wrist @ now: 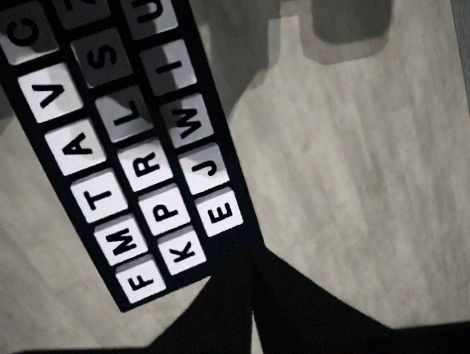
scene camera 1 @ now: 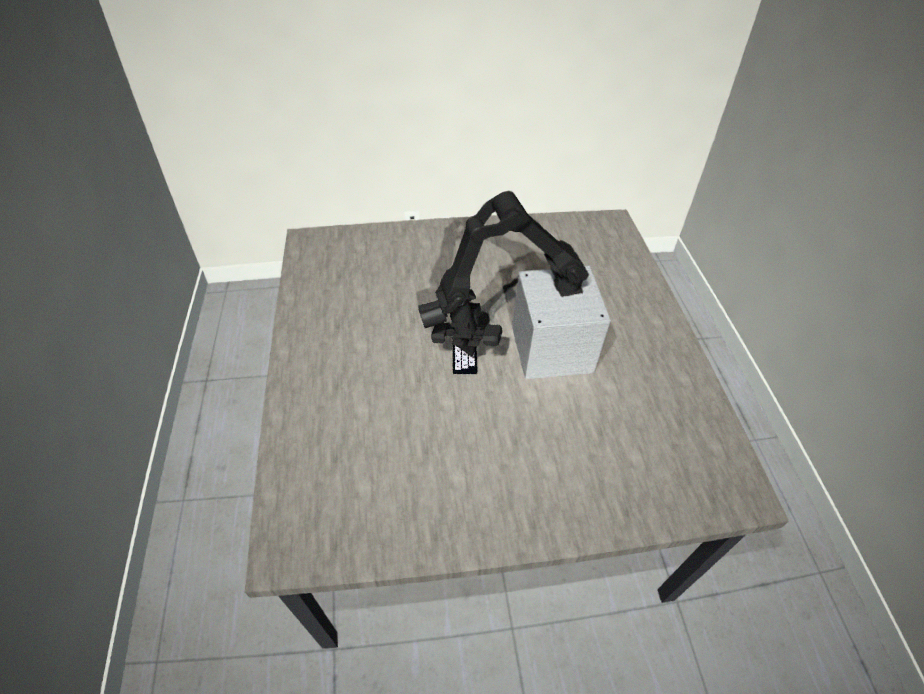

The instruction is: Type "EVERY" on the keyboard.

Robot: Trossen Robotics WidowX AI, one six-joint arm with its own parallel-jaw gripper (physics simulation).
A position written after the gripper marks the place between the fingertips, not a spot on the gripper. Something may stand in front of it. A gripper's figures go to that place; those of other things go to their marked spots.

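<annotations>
Gripper (wrist: 247, 257), 0.12 m from the lens. Black keyboard (wrist: 216, 248), 0.16 m from the lens.
</annotations>
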